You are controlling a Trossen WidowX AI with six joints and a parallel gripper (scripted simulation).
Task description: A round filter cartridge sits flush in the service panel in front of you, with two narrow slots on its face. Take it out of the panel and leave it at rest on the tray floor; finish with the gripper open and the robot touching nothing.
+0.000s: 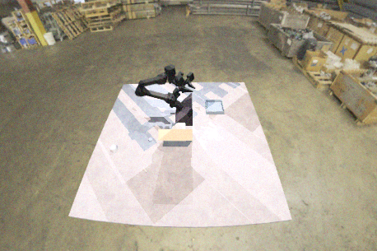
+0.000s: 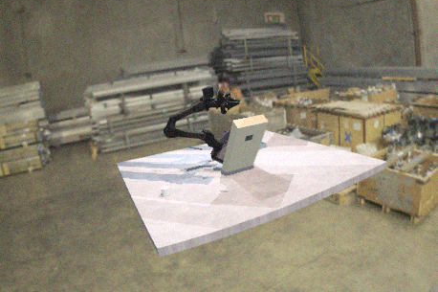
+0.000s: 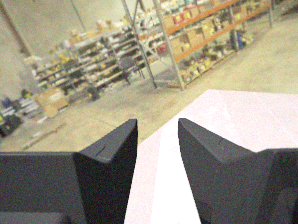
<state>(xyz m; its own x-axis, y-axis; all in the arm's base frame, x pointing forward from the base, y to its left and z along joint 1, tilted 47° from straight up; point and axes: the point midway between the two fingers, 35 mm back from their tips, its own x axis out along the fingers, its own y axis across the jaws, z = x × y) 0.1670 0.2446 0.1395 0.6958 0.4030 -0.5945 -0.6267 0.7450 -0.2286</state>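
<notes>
Now: the round filter cartridge 220 mm ahead of my gripper tip, 140 mm below it and 130 mm to the right of it. Also, from my gripper tip: tray 360 mm below, 200 mm to the left, 200 mm behind; service panel 210 mm below, 170 mm ahead, 120 mm to the right.
</notes>
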